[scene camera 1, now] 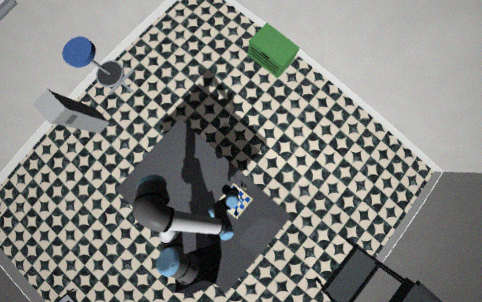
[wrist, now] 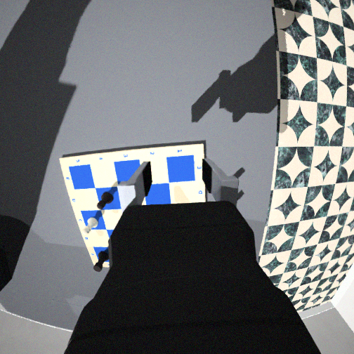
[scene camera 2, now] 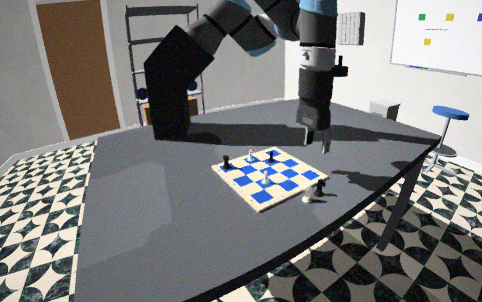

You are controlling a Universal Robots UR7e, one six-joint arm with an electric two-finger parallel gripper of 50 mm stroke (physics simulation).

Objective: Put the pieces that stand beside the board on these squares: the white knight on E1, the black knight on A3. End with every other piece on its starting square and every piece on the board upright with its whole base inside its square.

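Seen in the pictures: gripper, fingertip midpoint: (scene camera 2: 316, 148); arm's base at its link origin: (scene camera 1: 188, 268) (scene camera 2: 197, 43).
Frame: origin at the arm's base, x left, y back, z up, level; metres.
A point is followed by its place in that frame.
The white knight (scene camera 2: 308, 195) {z -0.329, x 0.062, y -0.570 m} and black knight (scene camera 2: 320, 188) {z -0.327, x 0.100, y -0.566 m} stand upright side by side on the table, just off the right corner of the blue-and-cream board (scene camera 1: 242, 196) {z -0.339, x 0.030, y -0.499 m} (scene camera 2: 245, 194) {z -0.339, x -0.048, y -0.489 m} (wrist: 140, 154). In the wrist view the knights do not show; small shadows lie right of the right finger. My gripper (scene camera 2: 317, 145) {z -0.270, x 0.149, y -0.488 m} (wrist: 176, 170) is open and empty, pointing down, high above the table; in the wrist view its fingers frame the blue square E1. E1 and A3 look bare in the scene camera 2 view.
On the board stand a black piece (scene camera 2: 226, 162) {z -0.321, x -0.041, y -0.362 m} (wrist: 101, 261) at corner A5, a white piece (scene camera 2: 250, 155) {z -0.323, x 0.034, y -0.353 m} (wrist: 91, 223), another black piece (scene camera 2: 271, 156) {z -0.323, x 0.082, y -0.386 m} (wrist: 105, 200), and another white piece (scene camera 2: 266, 177) {z -0.323, x 0.015, y -0.472 m}. The arm's shadow crosses the table.
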